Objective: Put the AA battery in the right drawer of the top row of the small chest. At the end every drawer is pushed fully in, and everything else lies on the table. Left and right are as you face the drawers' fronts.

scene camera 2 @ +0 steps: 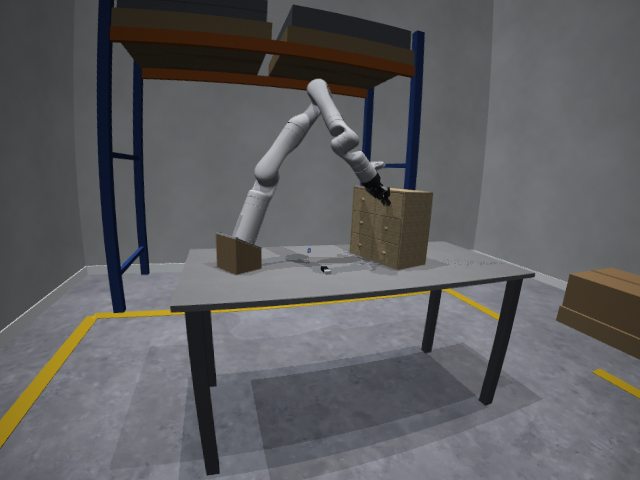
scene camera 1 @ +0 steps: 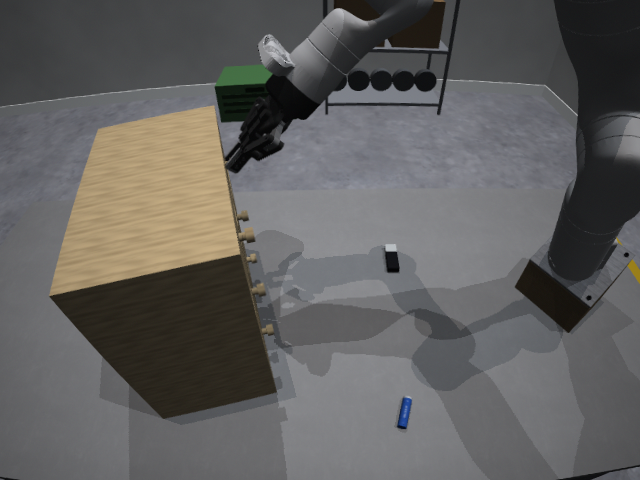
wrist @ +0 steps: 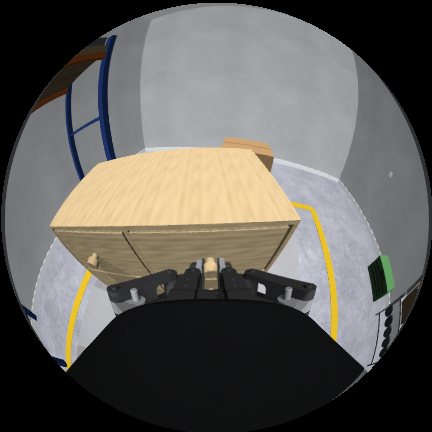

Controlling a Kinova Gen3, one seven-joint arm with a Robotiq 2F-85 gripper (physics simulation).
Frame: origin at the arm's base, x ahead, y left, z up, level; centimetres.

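Seen in the pictures: gripper, fingertip midpoint: (scene camera 2: 387, 204) (scene camera 1: 230, 166) (wrist: 210, 266); arm's base at its link origin: (scene camera 2: 243, 241) (scene camera 1: 573, 257).
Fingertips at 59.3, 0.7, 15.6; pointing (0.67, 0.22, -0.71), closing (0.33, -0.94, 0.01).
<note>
Offsets run from my fingertips to a thing's top centre, as dx, dy, dz. "pt": to the spot under its first point. Level surfaces: height alone.
The blue AA battery @[-28.7, +24.4, -25.1] (scene camera 1: 404, 412) (scene camera 2: 309, 250) lies on the table, well away from the chest. The small wooden chest @[+6.2, +11.1, +6.2] (scene camera 1: 155, 206) (scene camera 2: 416, 227) (wrist: 175, 190) stands upright with its knobs facing the arm's base. My gripper (scene camera 1: 232, 166) (scene camera 2: 387, 203) (wrist: 210, 266) is at the top row's right drawer @[pt +2.3, -3.9, -1.4] (scene camera 2: 396, 209) (wrist: 170, 247), with its fingers shut on that drawer's knob @[pt -1.1, -0.4, +1.0] (wrist: 210, 271). The drawer front looks flush with the chest. The top row's left drawer, with its knob @[pt -6.7, +14.0, +0.7] (scene camera 2: 362, 199) (wrist: 93, 260), looks pushed in too. The fingers hide the held knob in both scene views.
A small black and white block @[-27.0, -7.2, -25.2] (scene camera 1: 392, 258) (scene camera 2: 325, 269) lies on the grey table @[dz -26.5] (scene camera 1: 336, 413) (scene camera 2: 289, 289) between the chest and the arm's base block (scene camera 1: 547, 299) (scene camera 2: 236, 254). Several lower knobs stick out from the chest's front.
</note>
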